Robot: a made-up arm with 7 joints.
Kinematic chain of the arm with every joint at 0, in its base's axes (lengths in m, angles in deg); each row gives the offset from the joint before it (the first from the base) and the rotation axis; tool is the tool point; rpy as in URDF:
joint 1: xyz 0 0 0.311 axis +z
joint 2: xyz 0 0 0 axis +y
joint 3: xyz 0 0 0.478 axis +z
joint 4: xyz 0.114 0 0 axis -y
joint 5: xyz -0.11 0 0.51 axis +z
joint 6: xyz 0 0 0 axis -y
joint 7: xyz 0.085 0 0 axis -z
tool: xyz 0 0 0 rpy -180 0 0
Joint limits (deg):
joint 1: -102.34..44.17
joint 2: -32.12..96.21
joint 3: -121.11..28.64
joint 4: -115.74..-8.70
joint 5: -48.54..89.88
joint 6: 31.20..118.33
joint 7: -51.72..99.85
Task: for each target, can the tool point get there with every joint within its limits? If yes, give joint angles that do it. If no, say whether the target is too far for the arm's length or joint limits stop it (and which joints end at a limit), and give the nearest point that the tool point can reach.
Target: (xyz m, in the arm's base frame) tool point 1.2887 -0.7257 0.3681
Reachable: no: too far | nearest point 0.9561 -0.5384 0.3534 | short by 0.382 m
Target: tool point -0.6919 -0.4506 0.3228
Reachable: yes | joints -87.37 78.03 -83.62 -107.03 56.82 93.53 -5.42
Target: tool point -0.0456 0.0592 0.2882
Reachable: no: joint limits stop it (at a limit: joint 1, joint 2, joint 3, joint 4, joint 6) | nearest point -0.4353 0.5261 0.3667 | short by 0.613 m
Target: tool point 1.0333 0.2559 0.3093
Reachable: yes | joints 25.26 71.13 -37.01 -36.38 45.80 52.72 62.77
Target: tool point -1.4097 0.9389 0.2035
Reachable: no: too far | nearest point -0.7068 0.4707 0.5312 | short by 0.906 m
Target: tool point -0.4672 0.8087 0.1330
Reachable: no: joint limits stop it (at a limit: joint 1, joint 2, joint 3, joint 4, joint 5, joint 6) | nearest point -0.4482 0.6123 0.3772 | short by 0.314 m
